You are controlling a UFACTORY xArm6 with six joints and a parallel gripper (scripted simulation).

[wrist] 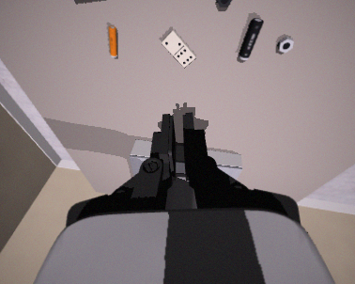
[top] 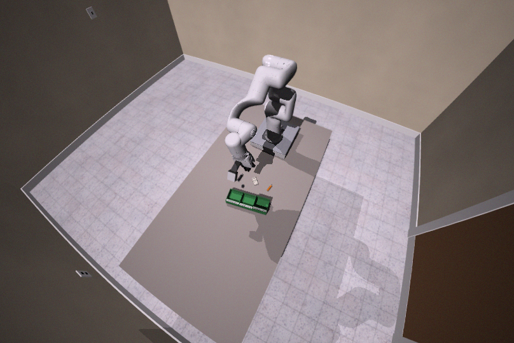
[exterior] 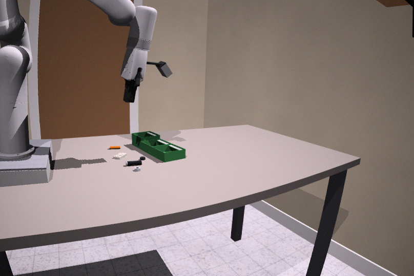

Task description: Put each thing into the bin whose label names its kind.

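My gripper is now 190 mm above the green three-bin tray, 100 mm short of it and 70 mm to the right of it. The rest, counted from my hand: white domino (200 mm below, 40 mm behind, 20 mm to the left); black battery (200 mm below, 70 mm to the right); black nut (210 mm below, 40 mm ahead, 20 mm to the right).
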